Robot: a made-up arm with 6 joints.
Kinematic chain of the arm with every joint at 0, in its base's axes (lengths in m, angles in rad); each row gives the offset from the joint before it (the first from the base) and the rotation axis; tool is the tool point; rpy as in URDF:
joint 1: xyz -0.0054 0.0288 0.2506 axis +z
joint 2: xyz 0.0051 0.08 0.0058 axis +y
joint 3: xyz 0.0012 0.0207 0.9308 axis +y
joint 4: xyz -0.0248 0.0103 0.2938 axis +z
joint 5: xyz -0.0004 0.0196 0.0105 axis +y
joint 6: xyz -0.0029 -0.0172 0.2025 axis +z
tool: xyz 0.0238 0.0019 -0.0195 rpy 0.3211 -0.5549 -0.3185
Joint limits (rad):
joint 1: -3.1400..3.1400
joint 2: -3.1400..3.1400
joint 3: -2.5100..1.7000
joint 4: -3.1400..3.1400
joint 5: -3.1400..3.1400
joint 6: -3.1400..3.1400
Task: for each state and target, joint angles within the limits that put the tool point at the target. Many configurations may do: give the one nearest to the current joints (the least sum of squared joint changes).
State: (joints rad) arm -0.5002 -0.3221 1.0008 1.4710 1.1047 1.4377
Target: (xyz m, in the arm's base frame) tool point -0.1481 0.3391 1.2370
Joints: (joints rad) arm -0.1931 -0.5891 1.5315 1.1737 1.1924 1.4230
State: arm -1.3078 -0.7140 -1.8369 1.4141 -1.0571 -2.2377
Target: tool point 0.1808 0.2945 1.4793
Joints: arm -2.1482 0.0213 -0.9125 1.7028 -0.5174 -2.1495
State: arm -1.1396 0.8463 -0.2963 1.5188 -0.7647 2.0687
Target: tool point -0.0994 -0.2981 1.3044
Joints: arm -1.6920 0.6351 -1.0398 1.3381 -1.1573 2.0955
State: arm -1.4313 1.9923 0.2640 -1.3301 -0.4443 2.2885
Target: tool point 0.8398 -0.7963 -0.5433
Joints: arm -0.9118 2.1545 0.0937 -1.2709 -0.1553 2.2945
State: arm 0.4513 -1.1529 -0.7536 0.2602 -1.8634 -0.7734
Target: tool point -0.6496 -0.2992 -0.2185
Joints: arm 0.5533 -1.7875 -1.3024 0.2188 -1.8649 -0.7693
